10 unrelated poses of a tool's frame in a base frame.
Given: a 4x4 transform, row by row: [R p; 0 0 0 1], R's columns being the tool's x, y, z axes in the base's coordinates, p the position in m. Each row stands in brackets.
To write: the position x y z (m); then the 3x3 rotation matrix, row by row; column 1 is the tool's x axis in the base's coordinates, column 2 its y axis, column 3 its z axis. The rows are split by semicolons. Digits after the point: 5 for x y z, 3 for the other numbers.
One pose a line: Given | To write
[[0.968 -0.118 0.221 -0.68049], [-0.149 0.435 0.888 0.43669], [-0.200 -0.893 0.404 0.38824], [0 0 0 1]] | -0.68049 0.43669 0.38824; 0.968 -0.118 0.221; -0.149 0.435 0.888; -0.200 -0.893 0.404
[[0.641 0.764 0.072 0.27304], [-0.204 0.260 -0.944 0.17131], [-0.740 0.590 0.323 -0.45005], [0 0 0 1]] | 0.27304 0.17131 -0.45005; 0.641 0.764 0.072; -0.204 0.260 -0.944; -0.740 0.590 0.323
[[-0.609 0.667 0.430 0.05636], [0.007 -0.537 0.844 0.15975], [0.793 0.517 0.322 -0.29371], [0 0 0 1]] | 0.05636 0.15975 -0.29371; -0.609 0.667 0.430; 0.007 -0.537 0.844; 0.793 0.517 0.322
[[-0.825 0.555 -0.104 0.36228], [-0.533 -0.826 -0.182 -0.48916], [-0.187 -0.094 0.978 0.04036], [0 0 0 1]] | 0.36228 -0.48916 0.04036; -0.825 0.555 -0.104; -0.533 -0.826 -0.182; -0.187 -0.094 0.978
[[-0.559 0.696 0.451 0.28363], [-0.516 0.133 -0.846 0.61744], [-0.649 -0.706 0.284 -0.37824], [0 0 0 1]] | 0.28363 0.61744 -0.37824; -0.559 0.696 0.451; -0.516 0.133 -0.846; -0.649 -0.706 0.284
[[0.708 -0.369 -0.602 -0.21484], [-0.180 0.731 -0.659 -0.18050], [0.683 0.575 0.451 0.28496], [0 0 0 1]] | -0.21484 -0.18050 0.28496; 0.708 -0.369 -0.602; -0.180 0.731 -0.659; 0.683 0.575 0.451
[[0.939 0.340 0.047 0.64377], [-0.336 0.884 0.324 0.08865], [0.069 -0.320 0.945 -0.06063], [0 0 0 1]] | 0.64377 0.08865 -0.06063; 0.939 0.340 0.047; -0.336 0.884 0.324; 0.069 -0.320 0.945
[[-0.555 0.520 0.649 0.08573], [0.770 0.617 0.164 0.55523], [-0.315 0.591 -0.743 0.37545], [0 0 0 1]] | 0.08573 0.55523 0.37545; -0.555 0.520 0.649; 0.770 0.617 0.164; -0.315 0.591 -0.743
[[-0.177 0.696 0.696 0.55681], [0.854 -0.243 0.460 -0.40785], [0.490 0.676 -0.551 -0.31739], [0 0 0 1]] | 0.55681 -0.40785 -0.31739; -0.177 0.696 0.696; 0.854 -0.243 0.460; 0.490 0.676 -0.551
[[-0.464 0.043 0.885 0.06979], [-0.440 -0.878 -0.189 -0.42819], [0.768 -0.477 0.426 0.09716], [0 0 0 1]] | 0.06979 -0.42819 0.09716; -0.464 0.043 0.885; -0.440 -0.878 -0.189; 0.768 -0.477 0.426
